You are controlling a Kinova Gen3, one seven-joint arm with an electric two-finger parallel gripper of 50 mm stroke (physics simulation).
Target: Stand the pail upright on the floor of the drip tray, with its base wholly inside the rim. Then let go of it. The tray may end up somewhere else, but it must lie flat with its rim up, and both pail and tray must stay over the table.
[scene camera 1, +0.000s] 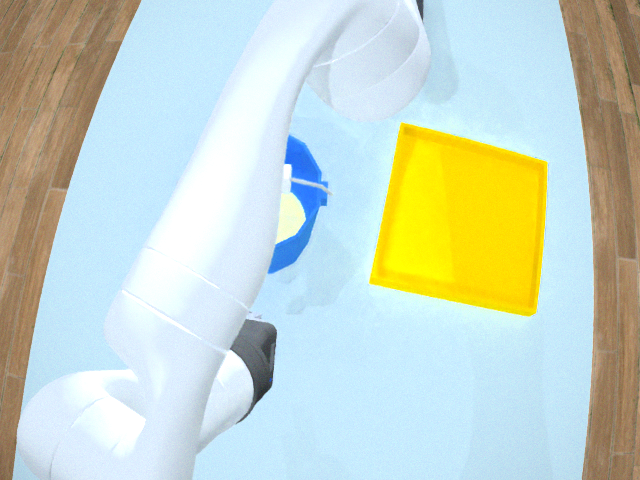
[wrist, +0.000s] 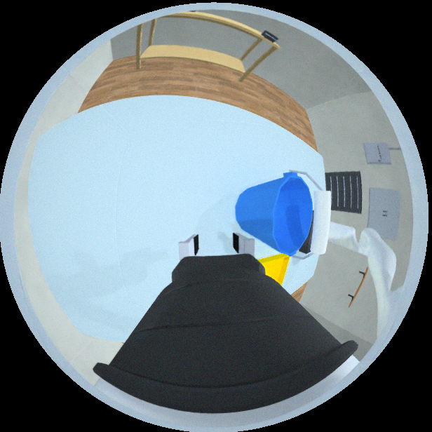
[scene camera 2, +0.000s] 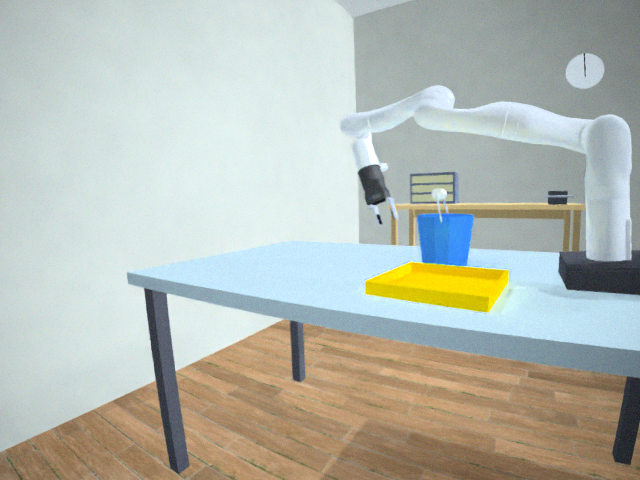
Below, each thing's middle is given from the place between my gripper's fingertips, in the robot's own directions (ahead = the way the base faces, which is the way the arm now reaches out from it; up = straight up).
Scene:
The yellow drip tray (scene camera 1: pixel 464 221) lies 27 cm behind my hand, 24 cm to the left of it and 12 cm below it.

